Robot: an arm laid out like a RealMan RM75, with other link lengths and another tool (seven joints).
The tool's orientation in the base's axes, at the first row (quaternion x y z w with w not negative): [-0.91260 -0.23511 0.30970 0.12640]
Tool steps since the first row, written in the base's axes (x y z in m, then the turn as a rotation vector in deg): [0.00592 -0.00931 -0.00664 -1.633 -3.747 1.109]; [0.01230 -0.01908 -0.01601 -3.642 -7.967 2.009]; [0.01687 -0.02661 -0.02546 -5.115 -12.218 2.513]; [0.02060 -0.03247 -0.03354 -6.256 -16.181 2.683]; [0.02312 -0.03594 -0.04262 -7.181 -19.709 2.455]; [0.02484 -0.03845 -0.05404 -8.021 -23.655 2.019]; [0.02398 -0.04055 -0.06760 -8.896 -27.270 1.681]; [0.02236 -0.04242 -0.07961 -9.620 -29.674 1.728]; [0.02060 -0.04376 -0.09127 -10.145 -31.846 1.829]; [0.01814 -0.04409 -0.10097 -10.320 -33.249 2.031]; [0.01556 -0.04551 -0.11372 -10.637 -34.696 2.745]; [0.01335 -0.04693 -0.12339 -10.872 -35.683 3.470]
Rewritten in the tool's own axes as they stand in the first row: [0.00276 0.01256 0.00066 -3.601 2.223 -0.159]; [0.00700 0.02670 0.00312 -7.599 4.798 0.038]; [0.01114 0.03832 0.00696 -11.039 7.737 0.205]; [0.01486 0.04769 0.01040 -13.932 10.671 0.449]; [0.01945 0.05497 0.01558 -16.252 13.457 0.904]; [0.02515 0.06202 0.02316 -18.620 16.710 1.431]; [0.03035 0.06862 0.03404 -20.893 19.630 1.932]; [0.03434 0.07418 0.04422 -22.642 21.420 2.144]; [0.03833 0.07910 0.05425 -24.162 23.060 2.208]; [0.04136 0.08217 0.06329 -25.098 24.126 2.042]; [0.04529 0.08728 0.07468 -26.414 24.987 1.562]; [0.04791 0.09136 0.08345 -27.446 25.478 1.062]
